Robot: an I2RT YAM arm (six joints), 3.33 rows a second.
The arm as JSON. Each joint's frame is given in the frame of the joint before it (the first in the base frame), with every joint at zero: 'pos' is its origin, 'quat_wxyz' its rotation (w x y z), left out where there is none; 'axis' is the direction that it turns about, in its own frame. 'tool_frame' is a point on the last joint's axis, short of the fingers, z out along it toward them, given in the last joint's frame.
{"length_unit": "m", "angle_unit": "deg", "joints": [
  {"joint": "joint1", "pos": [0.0, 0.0, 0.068], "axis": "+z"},
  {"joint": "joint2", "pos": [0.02, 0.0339, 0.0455], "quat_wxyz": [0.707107, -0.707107, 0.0, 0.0], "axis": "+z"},
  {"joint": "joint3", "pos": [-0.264, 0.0, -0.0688], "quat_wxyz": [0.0, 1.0, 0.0, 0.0], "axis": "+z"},
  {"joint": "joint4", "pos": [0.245, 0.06, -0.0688], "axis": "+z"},
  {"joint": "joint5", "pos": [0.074, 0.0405, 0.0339], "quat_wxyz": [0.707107, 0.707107, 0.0, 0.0], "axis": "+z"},
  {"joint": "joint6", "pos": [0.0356, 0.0, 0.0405], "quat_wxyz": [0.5, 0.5, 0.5, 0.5], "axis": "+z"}
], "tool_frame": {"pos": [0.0, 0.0, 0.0], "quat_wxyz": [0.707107, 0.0, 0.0, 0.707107]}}
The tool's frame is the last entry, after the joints.
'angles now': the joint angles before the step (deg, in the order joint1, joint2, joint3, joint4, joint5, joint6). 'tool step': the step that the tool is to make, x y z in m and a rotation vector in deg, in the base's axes. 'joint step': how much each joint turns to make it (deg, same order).
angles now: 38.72, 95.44, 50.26, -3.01, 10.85, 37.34
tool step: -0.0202, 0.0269, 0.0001, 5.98, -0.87, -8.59
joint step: 6.51, 0.52, 0.01, 1.61, 7.35, 14.20
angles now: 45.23, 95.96, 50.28, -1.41, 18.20, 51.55
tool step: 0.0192, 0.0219, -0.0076, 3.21, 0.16, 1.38
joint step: 0.03, 6.45, 5.08, 3.33, -2.64, 0.71
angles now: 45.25, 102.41, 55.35, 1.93, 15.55, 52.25
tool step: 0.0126, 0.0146, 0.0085, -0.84, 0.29, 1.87
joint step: 0.11, 2.72, 5.95, -3.63, -0.96, -1.57
